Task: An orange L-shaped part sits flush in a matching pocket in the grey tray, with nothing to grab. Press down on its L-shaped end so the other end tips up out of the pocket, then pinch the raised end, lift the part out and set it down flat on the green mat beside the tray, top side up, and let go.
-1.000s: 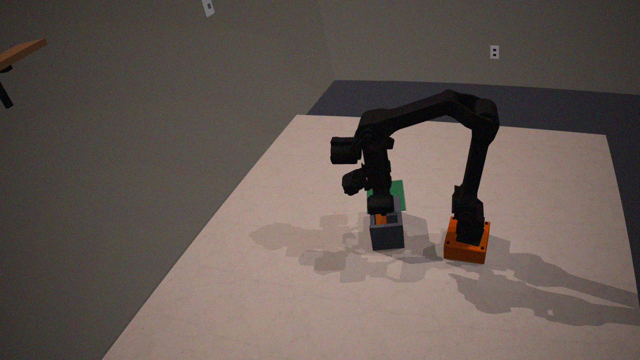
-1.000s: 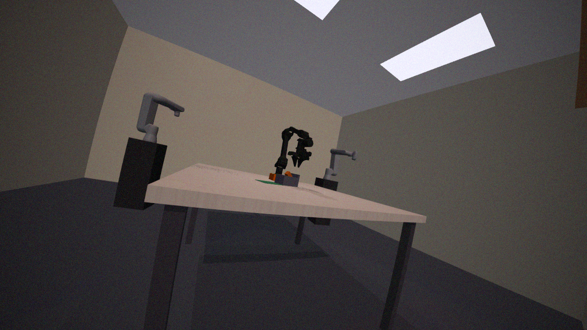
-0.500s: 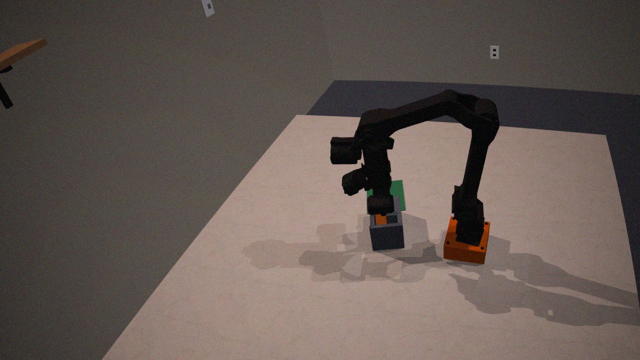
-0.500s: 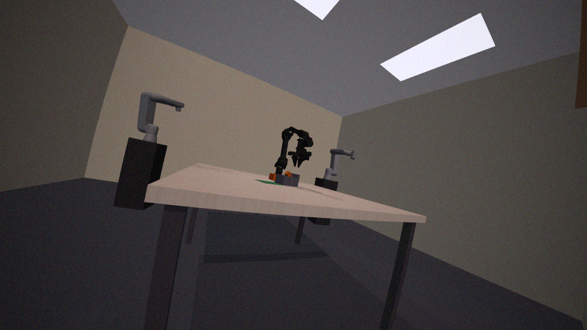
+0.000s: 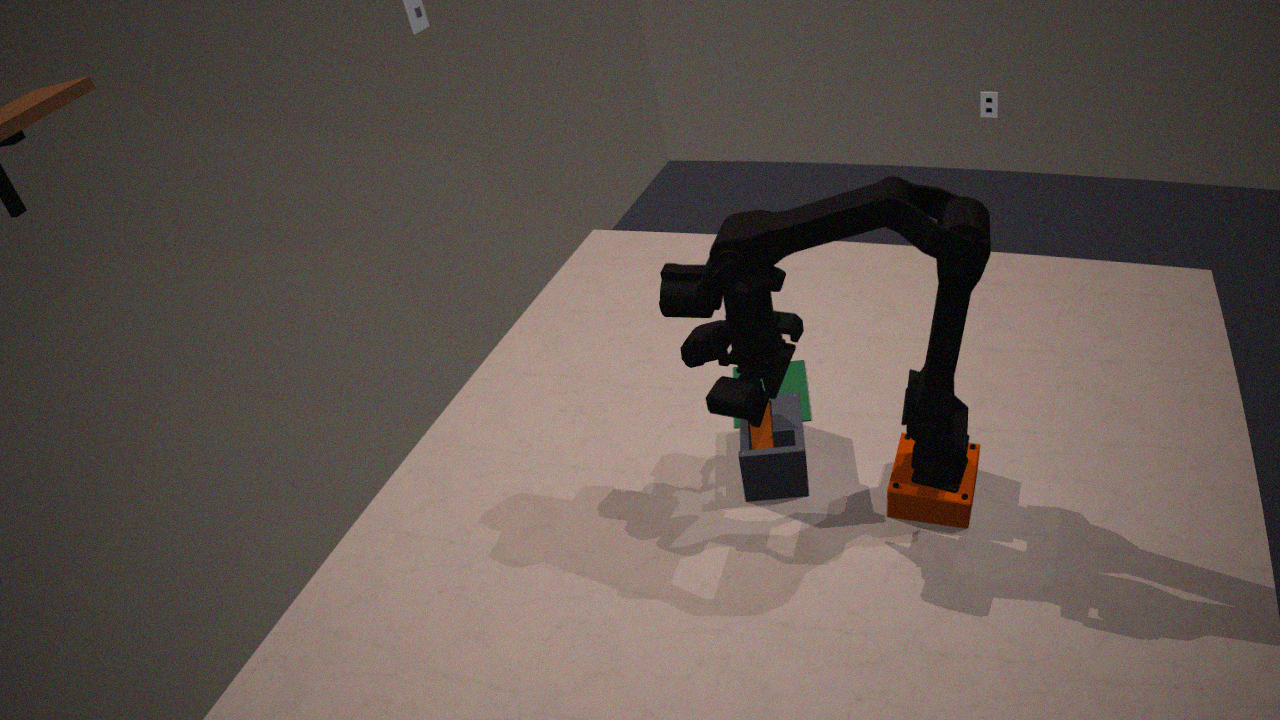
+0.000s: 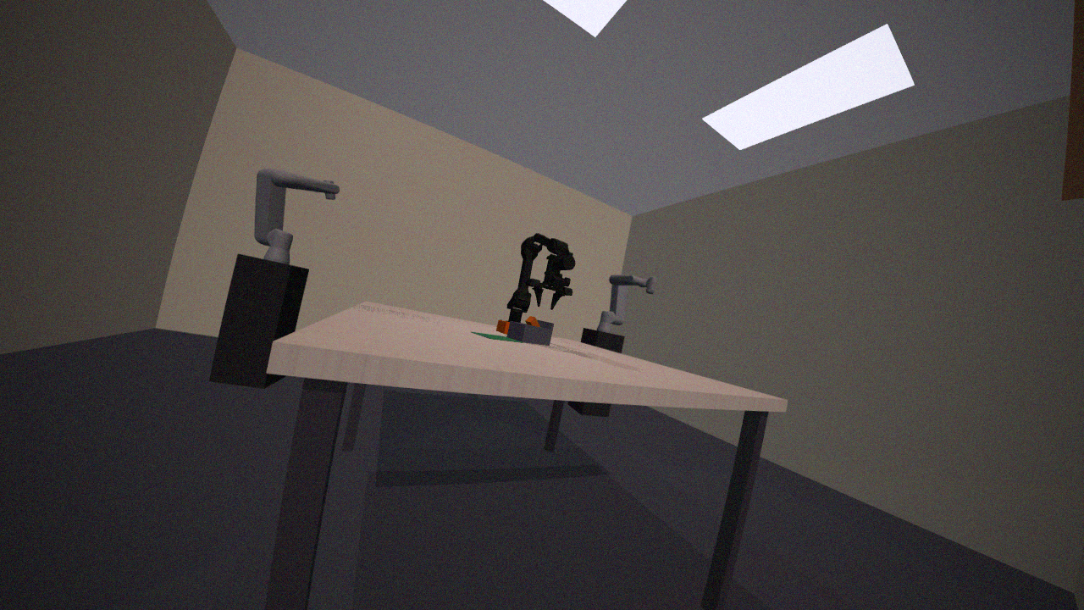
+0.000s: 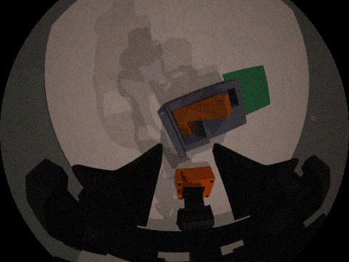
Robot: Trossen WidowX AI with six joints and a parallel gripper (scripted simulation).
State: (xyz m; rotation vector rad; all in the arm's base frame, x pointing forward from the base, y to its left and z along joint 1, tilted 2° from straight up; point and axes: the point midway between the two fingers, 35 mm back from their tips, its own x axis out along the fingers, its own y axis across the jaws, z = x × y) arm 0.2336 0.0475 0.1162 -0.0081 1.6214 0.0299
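Right now the orange L-shaped part is 10 cm below my gripper tip, 2 cm to the right of it and 1 cm ahead of it. Also, from my gripper tip: green mat 19 cm to the right, 16 cm below, 8 cm ahead.
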